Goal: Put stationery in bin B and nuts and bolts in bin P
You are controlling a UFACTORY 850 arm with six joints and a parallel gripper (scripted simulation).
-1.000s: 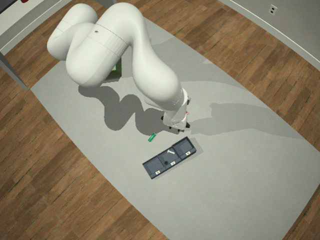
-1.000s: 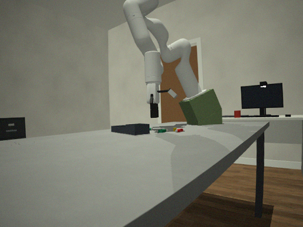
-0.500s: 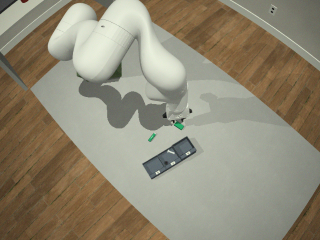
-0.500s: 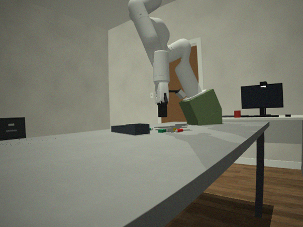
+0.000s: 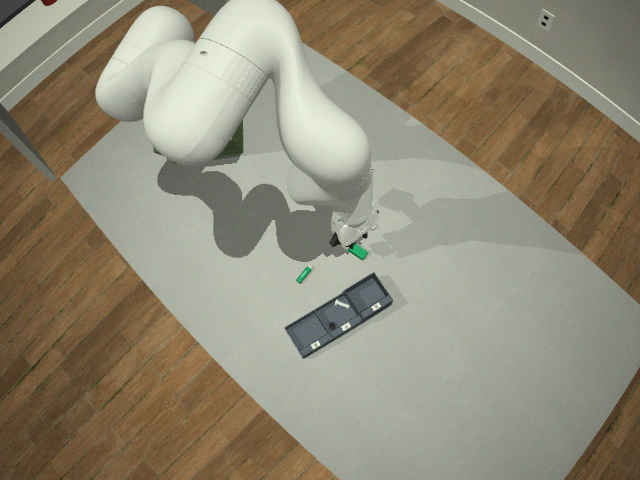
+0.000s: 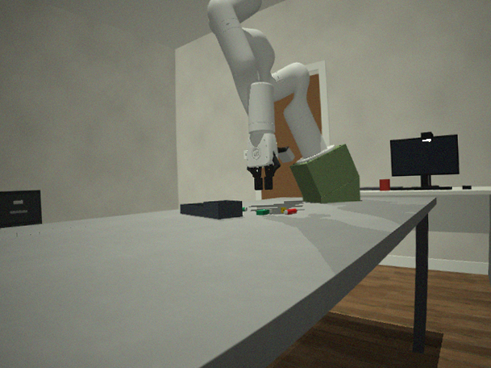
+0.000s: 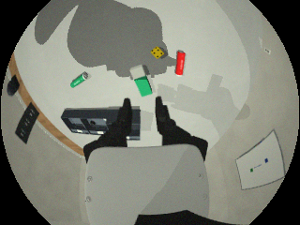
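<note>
The green block lies 9 cm below my hand and 1 cm behind it. Round my hand: green cylinder 12 cm to the right, 9 cm below, 7 cm behind; yellow die 9 cm below, 5 cm to the left, 5 cm behind; red cylinder 9 cm below, 8 cm to the left, 1 cm behind.
</note>
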